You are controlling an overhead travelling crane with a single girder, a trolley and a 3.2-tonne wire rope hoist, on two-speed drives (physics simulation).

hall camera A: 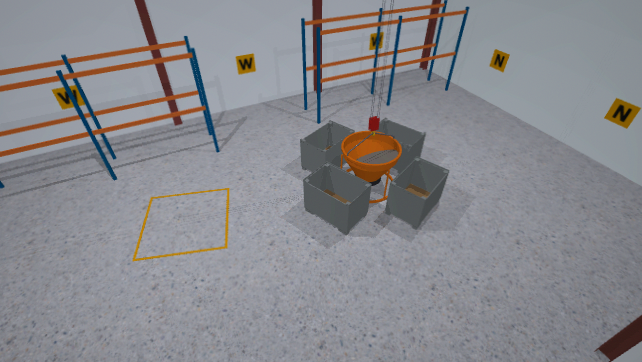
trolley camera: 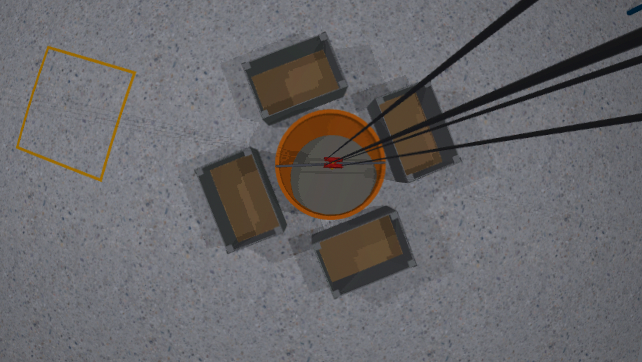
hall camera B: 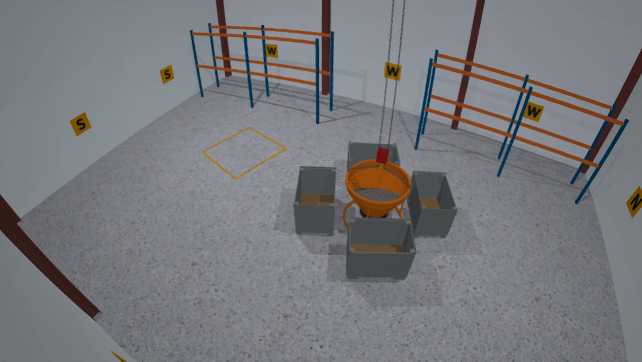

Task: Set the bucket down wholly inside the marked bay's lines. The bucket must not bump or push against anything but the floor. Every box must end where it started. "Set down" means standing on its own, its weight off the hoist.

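The orange bucket (hall camera A: 369,171) (hall camera B: 375,206) (trolley camera: 320,125) with grey fill is upright and low, its legs down among grey boxes. My gripper, the hook under the red block (hall camera A: 374,124) (hall camera B: 382,156) (trolley camera: 333,162), is above the bucket's middle, joined to its bail. Whether the feet touch the floor is hidden. The boxes ring it: left box (hall camera A: 330,200) (hall camera B: 315,215) (trolley camera: 242,200), upper box (trolley camera: 295,80), right box (trolley camera: 412,135), lower box (trolley camera: 362,250). Rim gaps look narrow. The marked bay (hall camera A: 227,217) (hall camera B: 219,165) (trolley camera: 33,97) is a yellow outline away to the left.
Blue and orange racks (hall camera A: 138,101) (hall camera A: 359,55) stand along the W wall. They also show in hall camera B as a left rack (hall camera B: 317,80) and a right rack (hall camera B: 516,128). Dark red columns stand at the walls. The left box is on the bay side of the bucket.
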